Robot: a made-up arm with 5 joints. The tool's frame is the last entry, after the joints. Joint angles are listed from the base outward.
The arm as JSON. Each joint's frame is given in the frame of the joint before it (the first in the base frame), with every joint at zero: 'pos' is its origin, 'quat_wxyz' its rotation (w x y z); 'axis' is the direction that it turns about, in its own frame. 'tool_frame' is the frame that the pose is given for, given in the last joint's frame.
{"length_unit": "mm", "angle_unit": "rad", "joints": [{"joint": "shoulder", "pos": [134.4, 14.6, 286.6], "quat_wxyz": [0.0, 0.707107, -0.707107, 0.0], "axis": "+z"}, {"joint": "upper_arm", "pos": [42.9, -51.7, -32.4], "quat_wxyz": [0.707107, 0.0, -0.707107, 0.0], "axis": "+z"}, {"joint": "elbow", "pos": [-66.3, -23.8, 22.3], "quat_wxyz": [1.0, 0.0, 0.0, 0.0], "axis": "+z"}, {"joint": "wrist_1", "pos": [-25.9, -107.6, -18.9], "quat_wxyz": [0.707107, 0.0, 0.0, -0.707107], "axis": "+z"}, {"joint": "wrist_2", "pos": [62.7, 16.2, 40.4], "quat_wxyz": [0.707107, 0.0, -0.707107, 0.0], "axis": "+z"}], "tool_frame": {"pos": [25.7, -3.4, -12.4], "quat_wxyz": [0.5, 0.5, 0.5, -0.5]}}
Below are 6 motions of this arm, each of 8 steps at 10 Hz.
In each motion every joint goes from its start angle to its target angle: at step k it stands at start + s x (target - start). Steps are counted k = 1, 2, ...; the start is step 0. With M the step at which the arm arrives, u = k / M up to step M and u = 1 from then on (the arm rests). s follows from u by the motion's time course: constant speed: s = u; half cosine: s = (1 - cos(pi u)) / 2; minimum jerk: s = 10 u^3 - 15 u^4 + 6 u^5.
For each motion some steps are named. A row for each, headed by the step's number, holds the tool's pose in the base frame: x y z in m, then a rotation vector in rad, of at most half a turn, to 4 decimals.
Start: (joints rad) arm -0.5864 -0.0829 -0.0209 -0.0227 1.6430
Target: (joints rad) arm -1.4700 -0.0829 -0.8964 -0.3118 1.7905
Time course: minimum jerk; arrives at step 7
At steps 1, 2, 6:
1: 0.3418 0.1615 0.3960 -1.5414 -0.6062 0.3364
2: 0.3242 0.1817 0.4184 -1.4711 -0.7877 0.2962
6: 0.1567 0.1864 0.5489 -0.5051 -1.5557 -0.0213

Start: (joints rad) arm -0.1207 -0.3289 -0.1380 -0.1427 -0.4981
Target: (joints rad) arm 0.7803 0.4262 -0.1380 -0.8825 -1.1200
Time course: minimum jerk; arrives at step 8
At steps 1, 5, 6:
1: 0.3319 0.0575 0.5023 0.5240 -0.5701 0.2556
5: 0.3624 -0.1045 0.4436 0.7404 -0.7733 -0.1969
6: 0.3461 -0.1453 0.4247 0.7813 -0.8515 -0.2951

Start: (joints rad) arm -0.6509 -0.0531 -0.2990 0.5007 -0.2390
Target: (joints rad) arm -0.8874 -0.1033 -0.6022 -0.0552 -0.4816
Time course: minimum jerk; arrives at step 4
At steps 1, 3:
1: 0.3031 0.1815 0.4410 0.2355 0.1412 0.6640
3: 0.2457 0.1792 0.5194 0.7011 -0.4283 0.9681

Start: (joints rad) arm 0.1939 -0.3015 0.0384 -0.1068 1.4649
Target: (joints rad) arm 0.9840 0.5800 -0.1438 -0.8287 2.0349
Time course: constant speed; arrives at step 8
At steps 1, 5, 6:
1: 0.3743 -0.0523 0.4214 -1.5597 -0.0725 -0.5172
5: 0.3547 -0.1692 0.3735 -1.8479 0.3631 -0.8283
6: 0.3387 -0.1958 0.3597 -1.9072 0.4930 -0.8917

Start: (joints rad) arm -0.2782 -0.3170 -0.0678 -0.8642 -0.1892
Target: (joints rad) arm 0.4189 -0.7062 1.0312 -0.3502 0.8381
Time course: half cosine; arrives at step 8
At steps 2, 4, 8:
2: 0.3191 0.0743 0.5043 0.1291 -1.0640 0.1797
4: 0.3554 0.0254 0.4452 -0.3356 -0.6205 -0.1708
8: 0.3373 -0.0532 0.3439 -0.8307 0.1522 -0.4045

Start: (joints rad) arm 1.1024 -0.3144 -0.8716 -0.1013 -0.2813
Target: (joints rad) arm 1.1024 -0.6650 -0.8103 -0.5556 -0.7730
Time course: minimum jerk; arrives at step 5
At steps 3, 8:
3: 0.1583 0.0115 0.5714 -0.5238 -1.6799 -0.2496
8: 0.1391 0.0428 0.5609 -0.5668 -1.8077 0.0399

